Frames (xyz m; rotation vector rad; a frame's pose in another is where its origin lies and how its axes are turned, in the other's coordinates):
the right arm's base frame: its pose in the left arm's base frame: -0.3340 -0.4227 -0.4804 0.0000 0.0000 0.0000
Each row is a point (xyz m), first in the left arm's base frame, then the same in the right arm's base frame.
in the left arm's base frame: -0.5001 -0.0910 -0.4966
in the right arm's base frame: -0.1661 0.3317 -0.0162
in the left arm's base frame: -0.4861 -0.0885 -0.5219
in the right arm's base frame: -0.1521 0.3342 -0.0415
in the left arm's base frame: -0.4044 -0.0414 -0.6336
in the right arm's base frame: -0.0704 0.3813 -0.1532
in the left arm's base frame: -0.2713 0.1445 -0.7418
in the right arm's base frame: 0.0627 0.5672 -0.2614
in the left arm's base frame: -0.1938 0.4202 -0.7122
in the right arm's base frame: 0.1402 0.8429 -0.2318
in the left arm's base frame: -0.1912 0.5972 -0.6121
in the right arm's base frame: 0.1428 1.0199 -0.1317
